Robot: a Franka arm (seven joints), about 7 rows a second.
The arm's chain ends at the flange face. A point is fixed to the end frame.
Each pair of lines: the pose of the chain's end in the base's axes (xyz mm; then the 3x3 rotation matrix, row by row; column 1 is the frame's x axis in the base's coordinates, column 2 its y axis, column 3 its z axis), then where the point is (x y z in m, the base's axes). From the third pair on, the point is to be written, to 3 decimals.
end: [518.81 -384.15 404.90], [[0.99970 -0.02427 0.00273], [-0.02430 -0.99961 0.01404], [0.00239 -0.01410 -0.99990]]
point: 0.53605 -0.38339 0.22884
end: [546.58 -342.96 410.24], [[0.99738 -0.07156 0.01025], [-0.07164 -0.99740 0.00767], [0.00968 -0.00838 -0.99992]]
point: 0.56505 -0.34411 0.23431
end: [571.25 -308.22 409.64], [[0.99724 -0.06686 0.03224], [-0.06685 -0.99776 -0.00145], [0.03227 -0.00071 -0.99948]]
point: 0.594 -0.311 0.234
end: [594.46 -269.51 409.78], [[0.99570 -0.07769 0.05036], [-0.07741 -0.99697 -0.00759], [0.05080 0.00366 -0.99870]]
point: 0.620 -0.273 0.235
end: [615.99 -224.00 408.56], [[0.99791 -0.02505 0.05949], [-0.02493 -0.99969 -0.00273], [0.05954 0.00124 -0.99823]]
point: 0.643 -0.226 0.234
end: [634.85 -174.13 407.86], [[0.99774 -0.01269 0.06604], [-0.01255 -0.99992 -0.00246], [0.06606 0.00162 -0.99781]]
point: 0.663 -0.176 0.233
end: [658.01 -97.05 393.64], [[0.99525 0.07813 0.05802], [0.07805 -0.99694 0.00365], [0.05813 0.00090 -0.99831]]
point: 0.685 -0.096 0.219
